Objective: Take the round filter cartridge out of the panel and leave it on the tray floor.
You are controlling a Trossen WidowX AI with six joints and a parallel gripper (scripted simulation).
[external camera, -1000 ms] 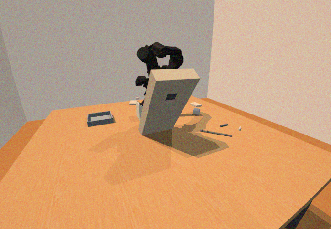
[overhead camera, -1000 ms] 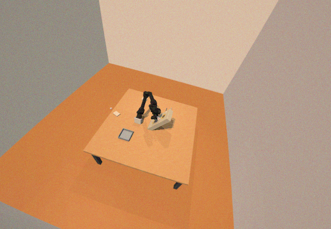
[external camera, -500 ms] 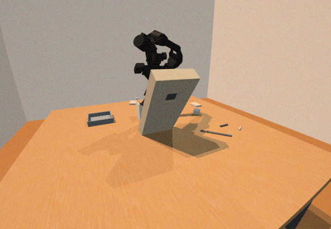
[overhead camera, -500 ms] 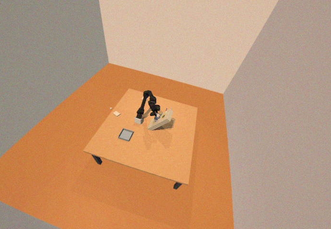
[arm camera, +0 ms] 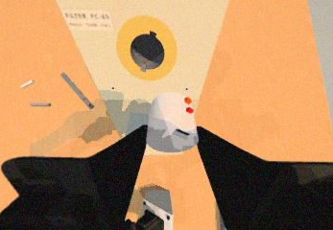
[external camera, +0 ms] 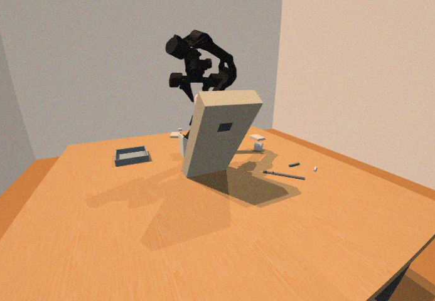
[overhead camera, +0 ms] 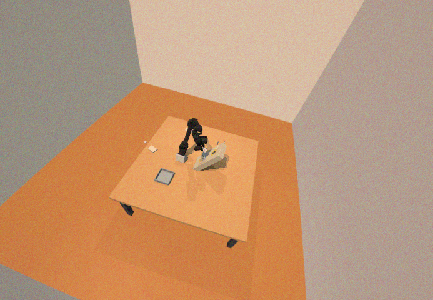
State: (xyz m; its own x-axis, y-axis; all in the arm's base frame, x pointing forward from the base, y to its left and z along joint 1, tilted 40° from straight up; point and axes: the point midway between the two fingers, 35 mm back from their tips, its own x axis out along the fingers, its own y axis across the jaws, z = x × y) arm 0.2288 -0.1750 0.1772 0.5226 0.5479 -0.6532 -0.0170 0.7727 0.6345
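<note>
My gripper tip is now 30 cm past the grey tray, 29 cm above it and 27 cm to the left of it. From my gripper tip the other things lie so: white spool (38 cm to the left, 27 cm below, 16 cm behind); white round filter cartridge (right at my gripper tip); beige service panel (12 cm below, 7 cm ahead, 3 cm to the left).
</note>
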